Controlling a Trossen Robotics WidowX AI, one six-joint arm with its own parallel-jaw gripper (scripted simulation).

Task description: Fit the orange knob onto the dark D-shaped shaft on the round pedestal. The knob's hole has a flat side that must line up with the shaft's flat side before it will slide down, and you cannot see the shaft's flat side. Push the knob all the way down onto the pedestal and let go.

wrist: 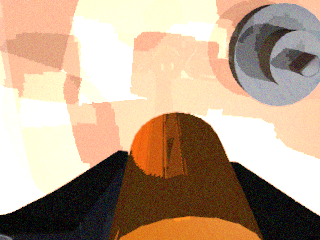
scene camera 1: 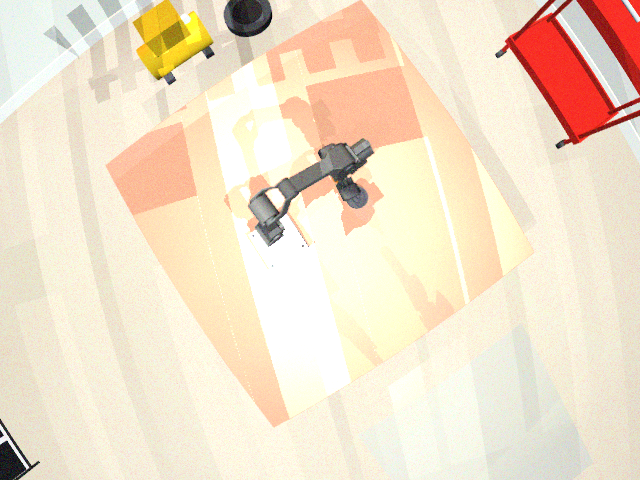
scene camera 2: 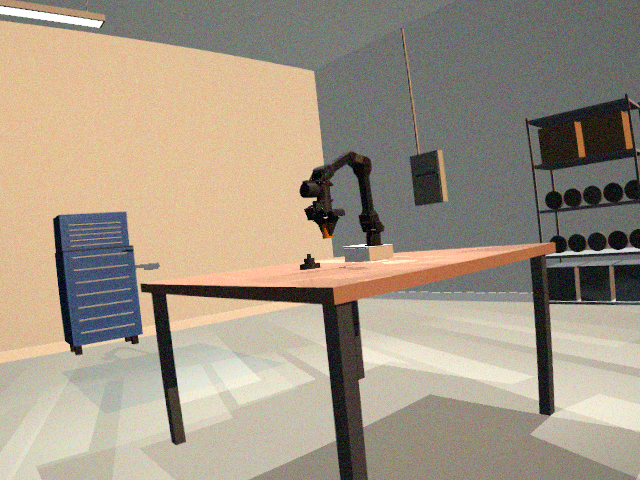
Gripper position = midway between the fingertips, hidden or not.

The gripper (scene camera 2: pixel 327 236) carries an orange knob (wrist: pixel 178 173).
